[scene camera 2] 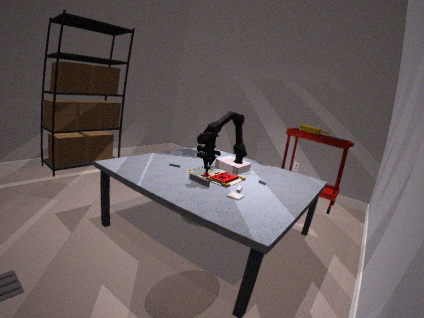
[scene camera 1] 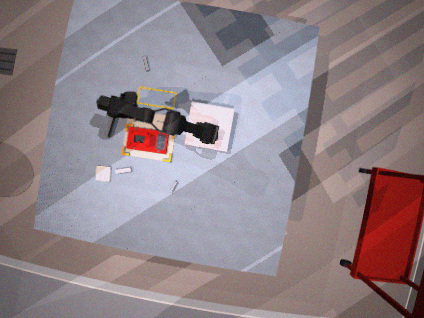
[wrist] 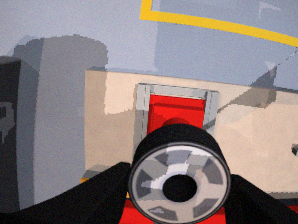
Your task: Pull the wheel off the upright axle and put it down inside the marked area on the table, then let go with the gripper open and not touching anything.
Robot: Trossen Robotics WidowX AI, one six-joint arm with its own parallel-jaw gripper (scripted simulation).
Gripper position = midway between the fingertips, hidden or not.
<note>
My gripper (wrist: 178,179) holds a wheel.
</note>
